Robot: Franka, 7 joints.
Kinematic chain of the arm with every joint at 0, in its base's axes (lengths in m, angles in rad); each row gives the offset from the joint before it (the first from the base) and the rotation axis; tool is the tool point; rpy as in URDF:
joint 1: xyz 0 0 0.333 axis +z
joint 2: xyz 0 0 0 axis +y
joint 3: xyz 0 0 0.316 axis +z
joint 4: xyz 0.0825 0 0 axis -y
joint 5: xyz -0.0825 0 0.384 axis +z
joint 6: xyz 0 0 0 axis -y
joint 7: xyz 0.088 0 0 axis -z
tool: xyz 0 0 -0.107 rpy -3.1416 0 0
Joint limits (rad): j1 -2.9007..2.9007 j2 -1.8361..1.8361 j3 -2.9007..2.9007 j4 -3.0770..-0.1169 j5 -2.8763..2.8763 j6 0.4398..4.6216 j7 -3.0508..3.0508
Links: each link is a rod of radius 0.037 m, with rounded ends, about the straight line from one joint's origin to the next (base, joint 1, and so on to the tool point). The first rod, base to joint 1, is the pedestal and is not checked.
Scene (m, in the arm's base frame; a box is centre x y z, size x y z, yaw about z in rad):
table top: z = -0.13
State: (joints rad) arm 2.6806 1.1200 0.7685 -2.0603 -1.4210 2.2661 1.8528
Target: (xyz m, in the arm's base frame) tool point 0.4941 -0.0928 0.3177
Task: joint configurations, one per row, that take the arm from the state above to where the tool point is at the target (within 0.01 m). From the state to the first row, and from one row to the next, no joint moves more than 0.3 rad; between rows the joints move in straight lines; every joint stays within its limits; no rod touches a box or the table.
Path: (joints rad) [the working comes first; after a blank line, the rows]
Joints at the target: 1.2892 1.0081 -1.3313 -2.3150 -1.4315 1.8199 1.8528
Straight joint move there: touches the table top.

1: 2.5101 0.9575 0.5063 -1.9303 -1.5012 2.1871 1.8474
2: 2.3396 0.7949 0.2440 -1.8003 -1.5814 2.1080 1.8419
3: 2.1691 0.6324 -0.0182 -1.6703 -1.6615 2.0290 1.8365
4: 1.9986 0.4699 -0.2804 -1.5403 -1.7417 1.9500 1.8311
5: 1.8212 0.6044 -0.5431 -1.7340 -1.6642 1.9175 1.8365
6: 1.6439 0.7390 -0.8058 -1.9276 -1.5866 1.8850 1.8419
7: 1.4666 0.8736 -1.0686 -2.1213 -1.5091 1.8525 1.8474
8: 1.2892 1.0081 -1.3313 -2.3150 -1.4315 1.8199 1.8528

